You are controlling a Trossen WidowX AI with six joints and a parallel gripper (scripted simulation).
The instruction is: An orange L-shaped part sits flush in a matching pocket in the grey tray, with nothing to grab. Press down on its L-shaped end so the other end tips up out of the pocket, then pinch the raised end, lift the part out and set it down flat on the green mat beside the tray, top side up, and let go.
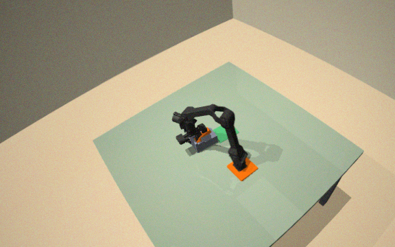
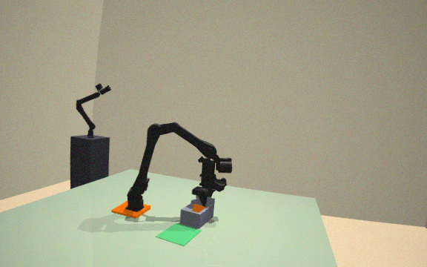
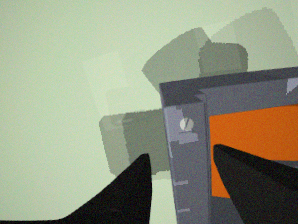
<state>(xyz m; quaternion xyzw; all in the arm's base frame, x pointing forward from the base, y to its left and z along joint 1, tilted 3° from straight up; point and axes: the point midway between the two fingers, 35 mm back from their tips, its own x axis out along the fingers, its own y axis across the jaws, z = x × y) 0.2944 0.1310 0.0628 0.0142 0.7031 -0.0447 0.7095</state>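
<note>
My gripper tip is 6 cm to the left of the orange L-shaped part and 1 cm past it. The rest, counted from my gripper tip: green mat (22 cm to the right, 6 cm below, 2 cm behind).
</note>
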